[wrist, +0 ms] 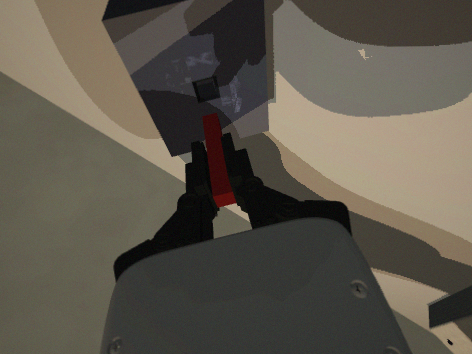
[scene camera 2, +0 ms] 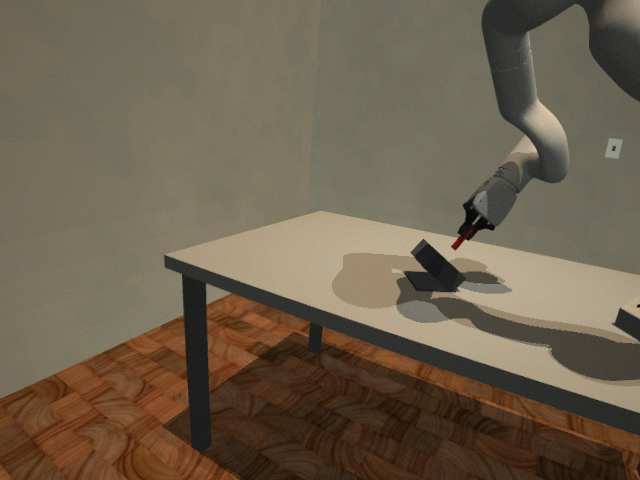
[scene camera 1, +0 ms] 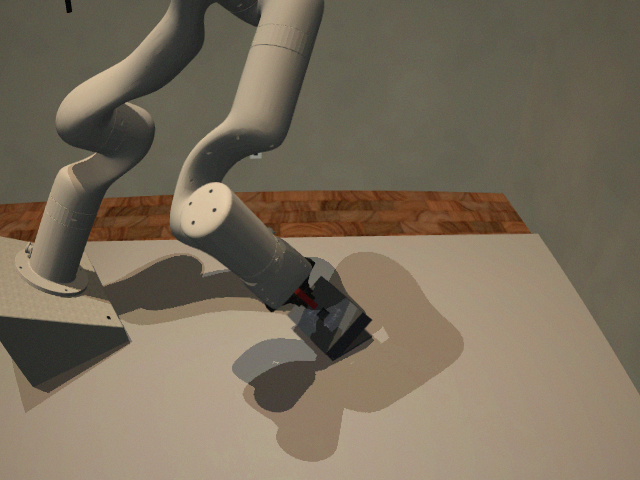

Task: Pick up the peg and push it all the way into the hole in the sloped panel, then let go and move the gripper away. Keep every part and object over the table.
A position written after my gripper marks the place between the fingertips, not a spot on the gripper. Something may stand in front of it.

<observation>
In view: my gripper (scene camera 1: 306, 298) and a red peg (wrist: 222, 192).
My gripper is seen too in the wrist view (wrist: 216, 152) and in scene camera 2 (scene camera 2: 462, 236).
</observation>
